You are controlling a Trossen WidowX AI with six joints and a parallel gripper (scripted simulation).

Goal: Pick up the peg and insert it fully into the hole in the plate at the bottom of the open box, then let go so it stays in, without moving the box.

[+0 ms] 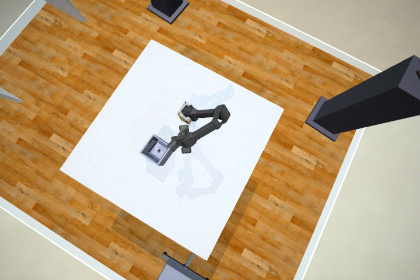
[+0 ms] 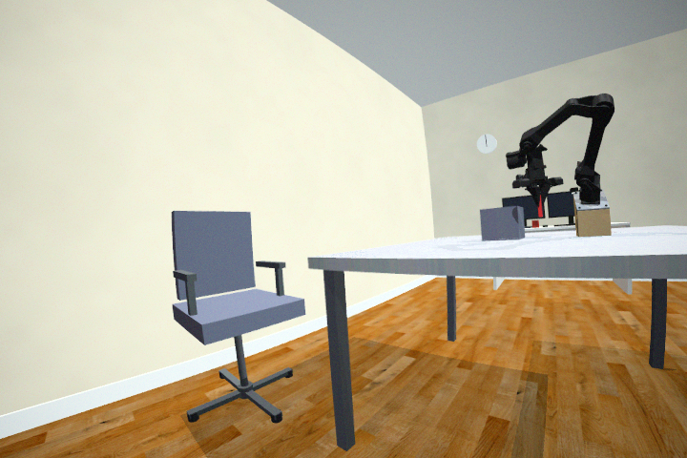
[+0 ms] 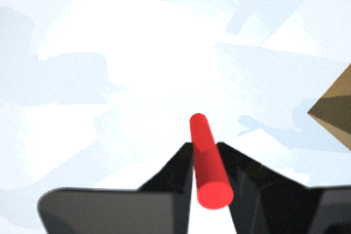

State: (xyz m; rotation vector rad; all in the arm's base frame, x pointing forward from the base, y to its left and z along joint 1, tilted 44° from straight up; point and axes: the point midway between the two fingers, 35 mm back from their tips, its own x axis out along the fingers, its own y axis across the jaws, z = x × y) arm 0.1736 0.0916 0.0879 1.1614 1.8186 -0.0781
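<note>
The pale plate lies 18 cm ahead of my hand, 14 cm to the right of it and 11 cm below it. Round my hand: red peg: 4 cm below.
</note>
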